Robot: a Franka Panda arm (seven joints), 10 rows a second.
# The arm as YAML. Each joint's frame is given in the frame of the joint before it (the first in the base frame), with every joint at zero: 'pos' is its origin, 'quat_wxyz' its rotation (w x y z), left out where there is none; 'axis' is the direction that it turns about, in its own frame. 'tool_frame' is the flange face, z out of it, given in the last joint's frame.
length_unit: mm
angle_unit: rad
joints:
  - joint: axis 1
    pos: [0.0, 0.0, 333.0]
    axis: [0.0, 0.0, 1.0]
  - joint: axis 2
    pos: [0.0, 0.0, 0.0]
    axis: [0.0, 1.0, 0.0]
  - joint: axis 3
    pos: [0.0, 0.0, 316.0]
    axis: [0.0, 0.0, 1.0]
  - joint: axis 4
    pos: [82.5, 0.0, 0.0]
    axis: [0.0, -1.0, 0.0]
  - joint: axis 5
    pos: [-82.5, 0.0, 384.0]
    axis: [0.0, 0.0, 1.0]
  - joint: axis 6
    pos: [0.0, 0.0, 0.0]
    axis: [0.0, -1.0, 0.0]
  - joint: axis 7
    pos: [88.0, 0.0, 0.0]
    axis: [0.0, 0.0, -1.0]
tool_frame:
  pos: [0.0, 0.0, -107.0]
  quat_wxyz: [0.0, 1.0, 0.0, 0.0]
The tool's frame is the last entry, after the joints.
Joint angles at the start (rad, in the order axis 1, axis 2, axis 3, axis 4, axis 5, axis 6, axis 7):
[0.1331 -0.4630 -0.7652 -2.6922 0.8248 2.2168 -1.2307]
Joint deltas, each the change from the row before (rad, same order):
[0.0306 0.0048 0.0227 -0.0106 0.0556 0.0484 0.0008]
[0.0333 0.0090 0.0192 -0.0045 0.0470 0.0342 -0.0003]
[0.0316 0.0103 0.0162 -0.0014 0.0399 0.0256 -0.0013]
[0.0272 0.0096 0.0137 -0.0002 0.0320 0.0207 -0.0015]
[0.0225 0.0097 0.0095 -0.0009 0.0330 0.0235 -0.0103]
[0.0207 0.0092 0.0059 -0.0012 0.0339 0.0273 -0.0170]
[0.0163 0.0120 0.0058 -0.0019 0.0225 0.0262 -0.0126]
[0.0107 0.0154 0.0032 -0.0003 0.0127 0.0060 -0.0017]
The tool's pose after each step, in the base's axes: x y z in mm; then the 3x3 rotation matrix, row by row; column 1 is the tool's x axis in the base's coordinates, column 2 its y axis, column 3 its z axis. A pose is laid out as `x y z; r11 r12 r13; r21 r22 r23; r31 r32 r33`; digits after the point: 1 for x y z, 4 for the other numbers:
341.7 -177.5 343.6; 0.8282 0.2602 0.4964; -0.1483 -0.7525 0.6417; 0.5405 -0.6051 -0.5846
350.6 -163.4 342.1; 0.8275 0.2572 0.4992; -0.1528 -0.7523 0.6409; 0.5403 -0.6066 -0.5832
358.4 -150.0 340.7; 0.8284 0.2579 0.4973; -0.1523 -0.7506 0.6429; 0.5391 -0.6083 -0.5826
364.7 -138.4 339.4; 0.8299 0.2597 0.4938; -0.1491 -0.7496 0.6448; 0.5377 -0.6088 -0.5834
369.3 -129.9 337.4; 0.8282 0.2597 0.4967; -0.1487 -0.7526 0.6415; 0.5404 -0.6051 -0.5846
372.8 -123.7 335.0; 0.8237 0.2585 0.5046; -0.1498 -0.7592 0.6334; 0.5469 -0.5973 -0.5866
375.2 -118.8 331.2; 0.8237 0.2542 0.5069; -0.1458 -0.7689 0.6226; 0.5480 -0.5867 -0.5962
376.7 -114.4 326.6; 0.8306 0.2481 0.4985; -0.1434 -0.7698 0.6220; 0.5381 -0.5881 -0.6038

